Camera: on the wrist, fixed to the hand. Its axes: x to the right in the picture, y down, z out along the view.
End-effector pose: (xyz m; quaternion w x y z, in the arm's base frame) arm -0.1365 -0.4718 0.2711 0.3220 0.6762 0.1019 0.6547
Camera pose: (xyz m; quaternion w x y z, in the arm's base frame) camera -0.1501 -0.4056 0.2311 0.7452 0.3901 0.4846 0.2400
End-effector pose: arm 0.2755 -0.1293 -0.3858 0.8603 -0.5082 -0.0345 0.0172
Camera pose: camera 0.2804 -0.1939 -0.3415 0.5792 -0.4102 -0.3922 -0.5852
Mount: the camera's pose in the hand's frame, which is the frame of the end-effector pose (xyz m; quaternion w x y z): 0.0026 -0.0700 -0.0355 0.7103 -0.0855 -0.0130 -0.6986
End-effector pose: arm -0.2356 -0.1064 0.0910 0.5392 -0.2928 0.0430 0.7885
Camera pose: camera -0.1602 -0.0888 0.0778 0.9093 -0.2739 -0.2484 0.1909
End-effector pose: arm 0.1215 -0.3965 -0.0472 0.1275 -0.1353 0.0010 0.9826
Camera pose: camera 0.1461 -0.3294 -0.0798 0.7654 -0.0949 -0.1795 0.6107
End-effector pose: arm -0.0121 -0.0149 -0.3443 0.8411 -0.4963 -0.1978 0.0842
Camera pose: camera 0.0012 -0.0770 -0.2981 0.6112 -0.2852 -0.5053 -0.5382
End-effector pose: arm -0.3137 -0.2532 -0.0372 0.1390 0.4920 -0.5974 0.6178
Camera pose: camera -0.2775 -0.2059 0.0139 0.5646 0.7630 -0.1353 0.2842
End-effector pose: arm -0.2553 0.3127 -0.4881 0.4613 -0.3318 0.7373 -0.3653
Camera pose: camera -0.2783 0.2829 -0.4192 0.0537 -0.7949 0.3171 -0.5144
